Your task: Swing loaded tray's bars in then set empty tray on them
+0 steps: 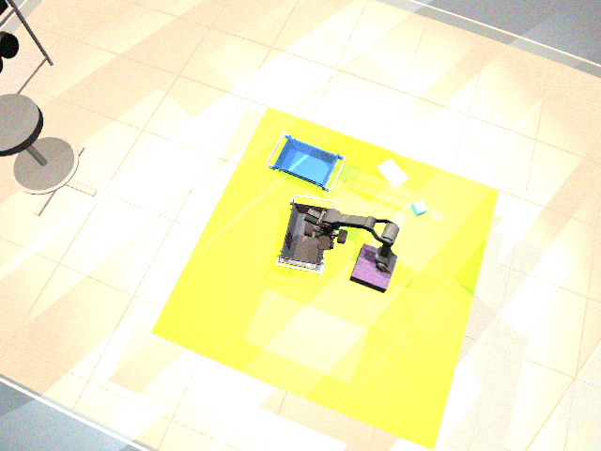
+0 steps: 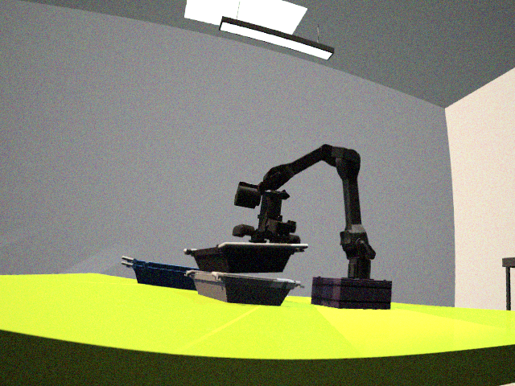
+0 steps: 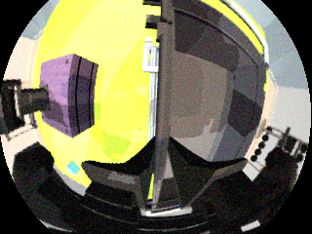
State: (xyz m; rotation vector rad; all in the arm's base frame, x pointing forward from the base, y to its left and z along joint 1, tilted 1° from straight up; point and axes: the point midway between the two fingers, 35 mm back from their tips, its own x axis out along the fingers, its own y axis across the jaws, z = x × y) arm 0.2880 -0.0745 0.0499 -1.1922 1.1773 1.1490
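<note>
Right now my gripper tip is 8 cm short of the dark grey tray and 2 cm below it. Round my gripper tip: white card (46 cm to the right, 30 cm behind, 9 cm below); cyan block (45 cm behind, 28 cm to the right, 7 cm below).
</note>
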